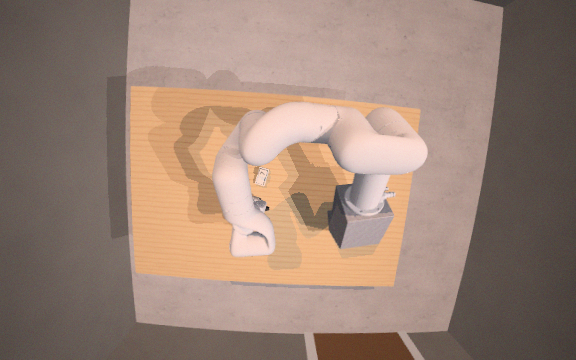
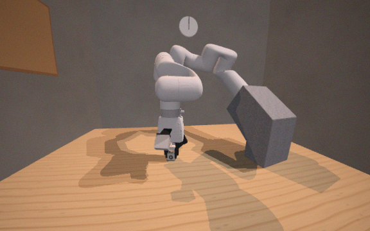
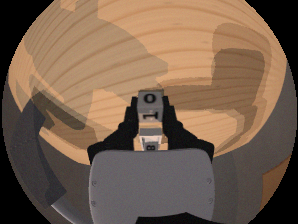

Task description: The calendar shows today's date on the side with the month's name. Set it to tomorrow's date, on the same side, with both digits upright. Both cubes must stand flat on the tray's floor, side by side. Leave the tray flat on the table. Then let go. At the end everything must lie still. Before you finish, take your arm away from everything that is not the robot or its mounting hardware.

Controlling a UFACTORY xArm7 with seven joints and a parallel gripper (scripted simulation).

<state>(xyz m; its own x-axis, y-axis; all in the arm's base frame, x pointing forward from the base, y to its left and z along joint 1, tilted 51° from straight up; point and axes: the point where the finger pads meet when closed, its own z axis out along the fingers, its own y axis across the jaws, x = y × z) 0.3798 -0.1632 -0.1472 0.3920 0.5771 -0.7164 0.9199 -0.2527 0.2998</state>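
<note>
Now: the white calendar tray 100 mm to the right of my hand, 40 mm behind it and 20 mm below it.
</note>
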